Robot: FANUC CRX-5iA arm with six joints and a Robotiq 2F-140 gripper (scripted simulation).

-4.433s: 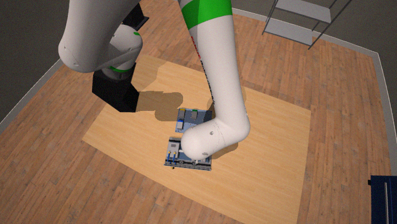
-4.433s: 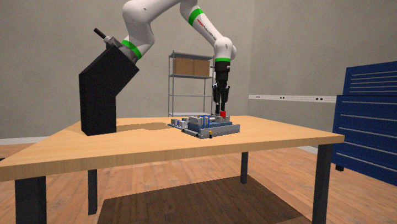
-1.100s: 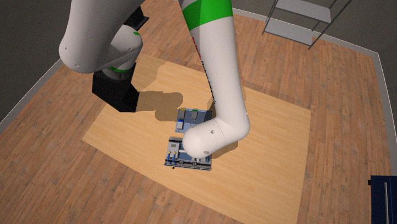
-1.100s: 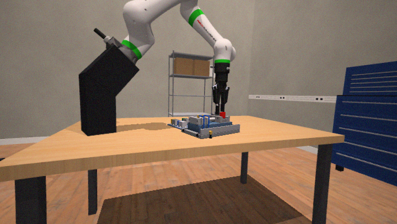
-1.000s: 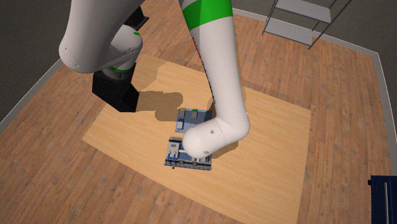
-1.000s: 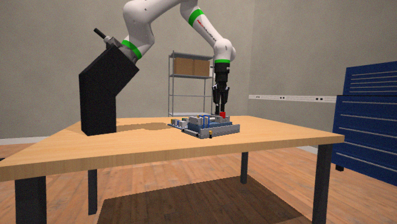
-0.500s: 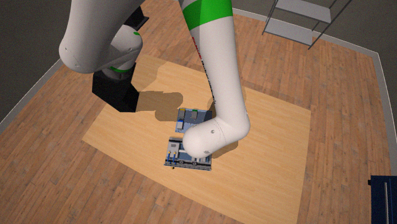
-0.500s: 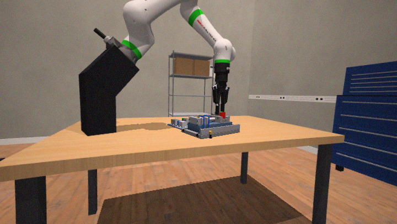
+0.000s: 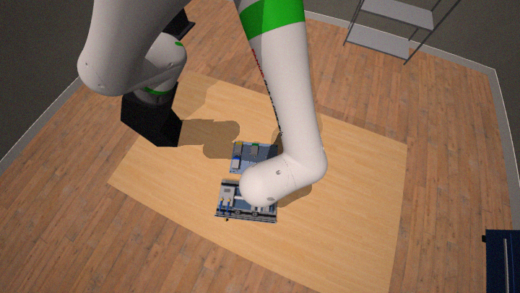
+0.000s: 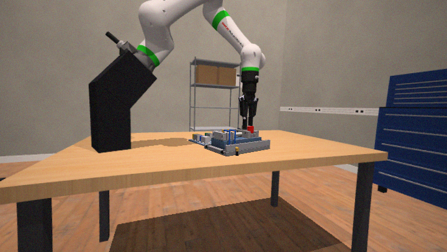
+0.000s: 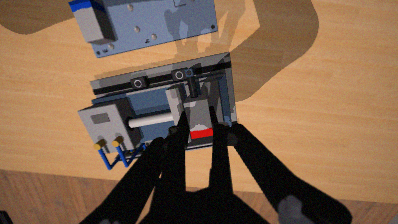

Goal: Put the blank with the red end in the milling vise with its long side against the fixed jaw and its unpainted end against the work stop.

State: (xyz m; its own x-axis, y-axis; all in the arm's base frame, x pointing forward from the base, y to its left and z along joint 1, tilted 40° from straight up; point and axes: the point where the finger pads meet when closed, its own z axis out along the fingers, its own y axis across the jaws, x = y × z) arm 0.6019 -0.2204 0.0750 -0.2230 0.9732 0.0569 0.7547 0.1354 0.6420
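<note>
The red-ended blank lies 3 cm below my hand. Round my hand: work stop rod (2 cm behind, 4 cm to the left, 4 cm below); then blue-ended blank (20 cm behind, 13 cm to the left, 11 cm below); then fixed jaw (3 cm ahead, 1 cm to the left, 6 cm below).
</note>
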